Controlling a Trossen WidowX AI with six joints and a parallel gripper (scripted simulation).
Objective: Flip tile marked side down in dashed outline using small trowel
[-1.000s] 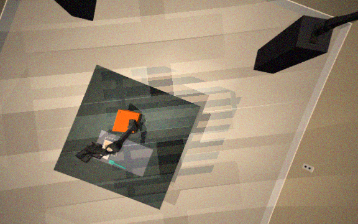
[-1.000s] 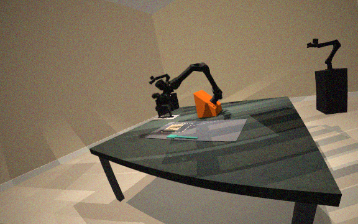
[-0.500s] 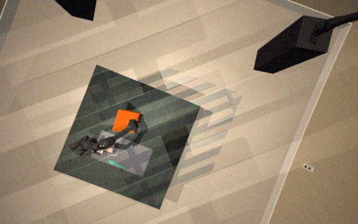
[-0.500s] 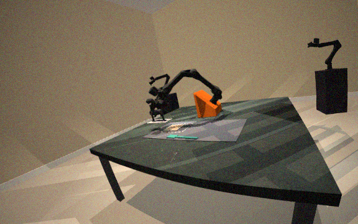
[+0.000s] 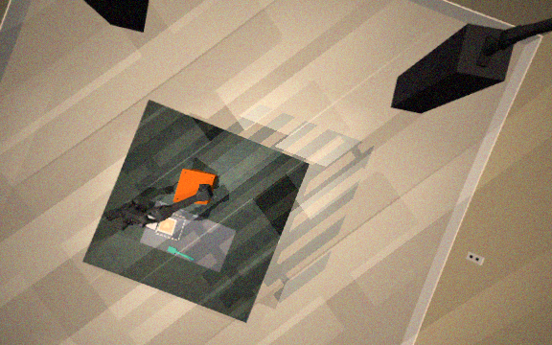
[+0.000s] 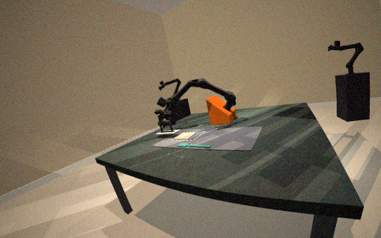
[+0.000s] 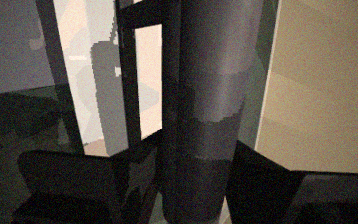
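Right now my gripper tip is 20 mm past the grey trowel and 10 mm above it. From my gripper tip the other things lie so: grey mat (350 mm to the left, 100 mm below, 60 mm ahead); tile (180 mm to the left, 80 mm below, 10 mm ahead); teal trowel (310 mm to the left, 190 mm ahead, 80 mm below).
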